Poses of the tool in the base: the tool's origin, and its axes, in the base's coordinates. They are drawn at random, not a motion.
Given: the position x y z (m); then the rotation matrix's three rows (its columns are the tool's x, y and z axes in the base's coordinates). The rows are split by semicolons.
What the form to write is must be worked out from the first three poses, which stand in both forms.
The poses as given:
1: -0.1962 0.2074 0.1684; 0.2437 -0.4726 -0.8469; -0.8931 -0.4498 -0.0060; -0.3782 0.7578 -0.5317
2: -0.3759 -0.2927 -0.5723; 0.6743 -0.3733 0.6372; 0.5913 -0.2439 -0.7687; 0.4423 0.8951 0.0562
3: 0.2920 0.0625 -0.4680; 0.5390 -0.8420 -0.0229; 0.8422 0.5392 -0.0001; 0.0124 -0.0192 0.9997
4: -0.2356 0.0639 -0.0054; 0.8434 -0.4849 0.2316; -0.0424 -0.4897 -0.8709; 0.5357 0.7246 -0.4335
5: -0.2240 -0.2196 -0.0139; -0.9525 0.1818 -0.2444; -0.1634 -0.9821 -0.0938; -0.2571 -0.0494 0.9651
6: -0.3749 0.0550 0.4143; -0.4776 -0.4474 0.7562; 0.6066 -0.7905 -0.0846; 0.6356 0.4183 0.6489
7: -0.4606 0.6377 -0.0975; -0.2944 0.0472 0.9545; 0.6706 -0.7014 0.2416; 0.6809 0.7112 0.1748
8: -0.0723 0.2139 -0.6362; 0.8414 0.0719 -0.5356; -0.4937 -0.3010 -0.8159; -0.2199 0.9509 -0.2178
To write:
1: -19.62 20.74 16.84; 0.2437 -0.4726 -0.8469; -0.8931 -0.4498 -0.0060; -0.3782 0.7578 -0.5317
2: -37.59 -29.27 -57.23; 0.6743 -0.3733 0.6372; 0.5913 -0.2439 -0.7687; 0.4423 0.8951 0.0562
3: 29.20 6.25 -46.80; 0.5390 -0.8420 -0.0229; 0.8422 0.5392 -0.0001; 0.0124 -0.0192 0.9997
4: -23.56 6.39 -0.54; 0.8434 -0.4849 0.2316; -0.0424 -0.4897 -0.8709; 0.5357 0.7246 -0.4335
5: -22.40 -21.96 -1.39; -0.9525 0.1818 -0.2444; -0.1634 -0.9821 -0.0938; -0.2571 -0.0494 0.9651
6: -37.49 5.50 41.43; -0.4776 -0.4474 0.7562; 0.6066 -0.7905 -0.0846; 0.6356 0.4183 0.6489
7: -46.06 63.77 -9.75; -0.2944 0.0472 0.9545; 0.6706 -0.7014 0.2416; 0.6809 0.7112 0.1748
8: -7.23 21.39 -63.62; 0.8414 0.0719 -0.5356; -0.4937 -0.3010 -0.8159; -0.2199 0.9509 -0.2178
